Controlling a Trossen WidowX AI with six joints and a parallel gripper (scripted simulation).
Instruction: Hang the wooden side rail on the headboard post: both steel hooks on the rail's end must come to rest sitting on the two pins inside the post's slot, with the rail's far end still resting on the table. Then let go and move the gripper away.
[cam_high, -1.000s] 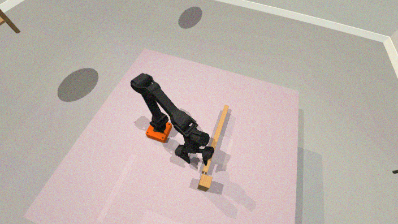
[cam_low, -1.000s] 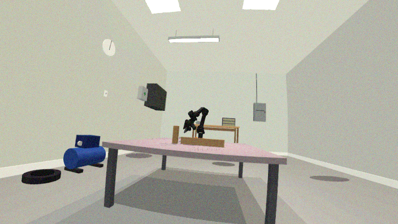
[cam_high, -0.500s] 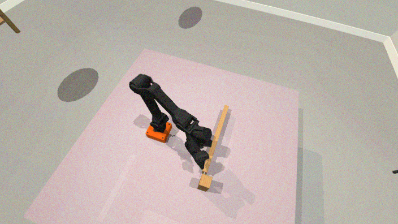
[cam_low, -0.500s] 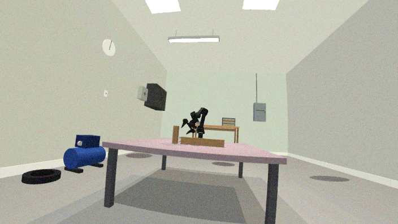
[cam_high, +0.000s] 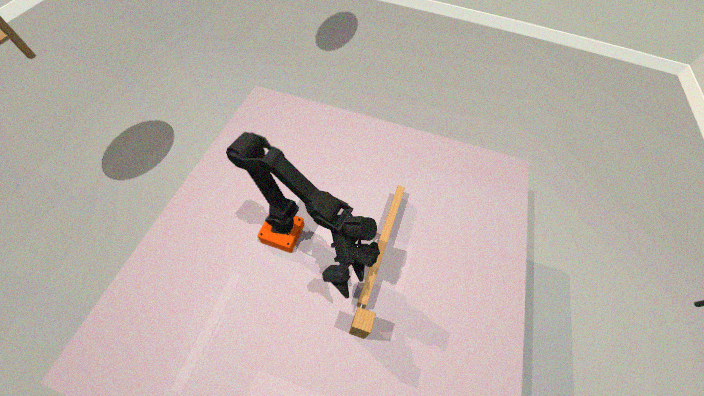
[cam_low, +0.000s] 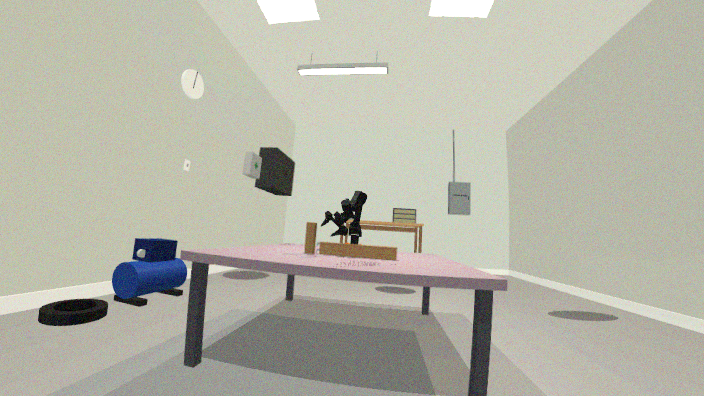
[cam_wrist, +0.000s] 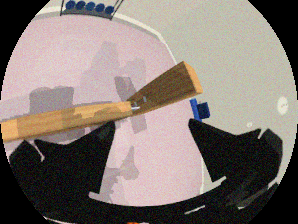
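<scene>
Now: the headboard post 3 cm ahead of my gripper tip, 8 cm to the right of it and 5 cm below it.
</scene>
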